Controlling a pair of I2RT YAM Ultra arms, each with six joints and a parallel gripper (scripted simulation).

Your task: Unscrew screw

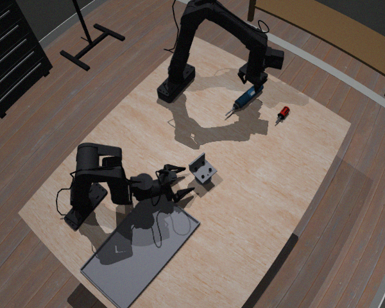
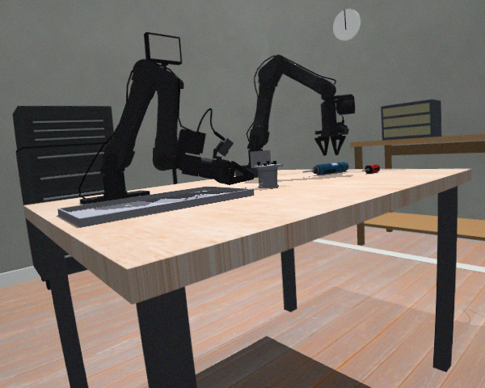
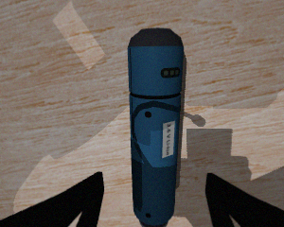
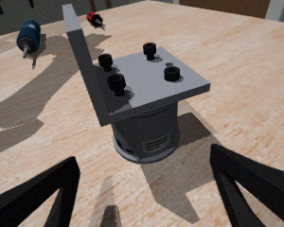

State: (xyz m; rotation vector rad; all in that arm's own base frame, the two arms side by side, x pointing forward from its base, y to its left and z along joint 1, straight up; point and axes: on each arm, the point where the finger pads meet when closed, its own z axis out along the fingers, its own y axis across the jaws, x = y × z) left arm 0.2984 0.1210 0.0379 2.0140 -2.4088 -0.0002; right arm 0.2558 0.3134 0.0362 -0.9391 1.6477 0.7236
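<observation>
My right gripper is now 40 mm short of the grey bracket, 50 mm to the right of it and 30 mm below it. Also, from my right hand: shallow grey tray: 20 mm behind, 300 mm to the right, 30 mm below; small red-handled screwdriver: 190 mm ahead, 450 mm to the left, 20 mm below.
</observation>
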